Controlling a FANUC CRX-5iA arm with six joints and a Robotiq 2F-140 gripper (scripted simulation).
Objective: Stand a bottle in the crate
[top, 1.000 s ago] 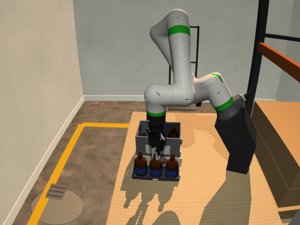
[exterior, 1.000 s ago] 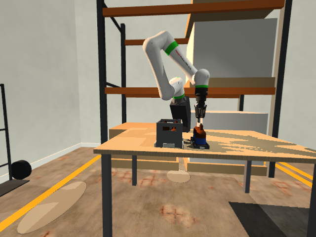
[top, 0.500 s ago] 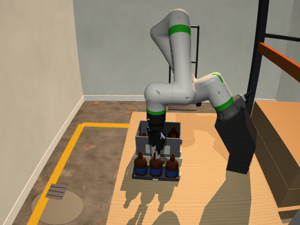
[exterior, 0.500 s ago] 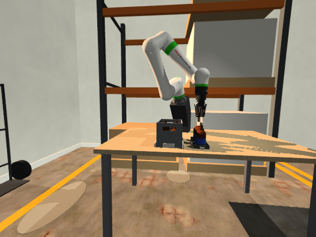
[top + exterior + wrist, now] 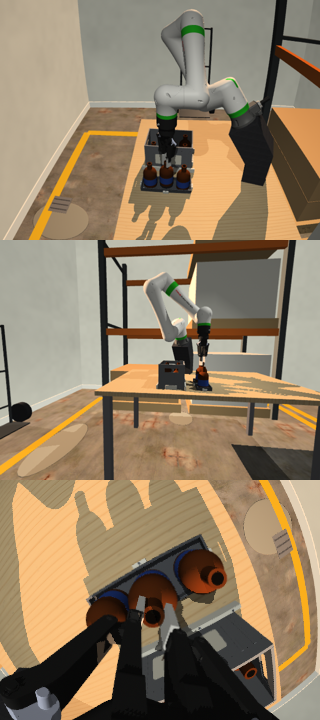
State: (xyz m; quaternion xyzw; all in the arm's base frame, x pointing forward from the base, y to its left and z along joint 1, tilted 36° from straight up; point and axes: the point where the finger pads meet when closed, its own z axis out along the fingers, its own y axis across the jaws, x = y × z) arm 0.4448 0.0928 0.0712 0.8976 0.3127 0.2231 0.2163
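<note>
My gripper is now 9 cm above the glass bottle. From my hand the other things lie so: tray (18 cm below); then grey crate (22 cm to the right, 11 cm below, 5 cm behind).
</note>
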